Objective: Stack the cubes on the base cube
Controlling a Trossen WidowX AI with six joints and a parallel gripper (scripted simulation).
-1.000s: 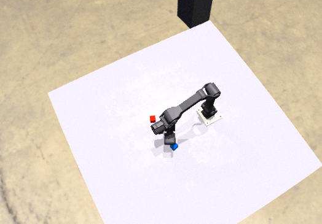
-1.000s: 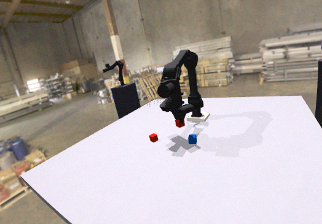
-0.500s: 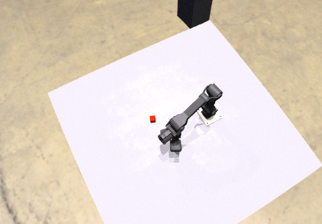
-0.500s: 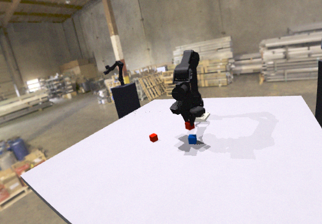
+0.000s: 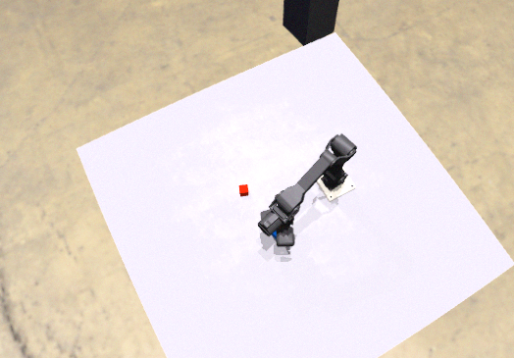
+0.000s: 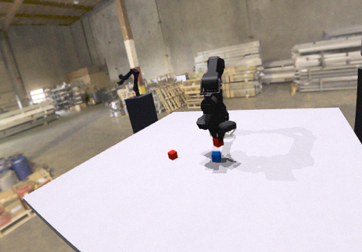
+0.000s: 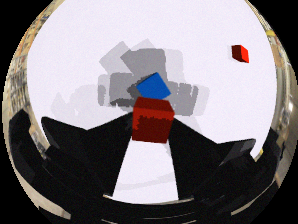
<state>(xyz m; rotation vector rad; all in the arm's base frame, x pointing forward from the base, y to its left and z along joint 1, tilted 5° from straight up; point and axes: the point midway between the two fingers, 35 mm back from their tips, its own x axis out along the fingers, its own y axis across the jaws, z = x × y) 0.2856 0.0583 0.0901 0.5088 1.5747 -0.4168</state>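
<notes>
Right now my gripper tip is 70 mm above the blue base cube, 20 mm short of it and 10 mm to the left of it. Round my gripper tip: red cube (230 mm to the right, 70 mm below, 20 mm ahead).
</notes>
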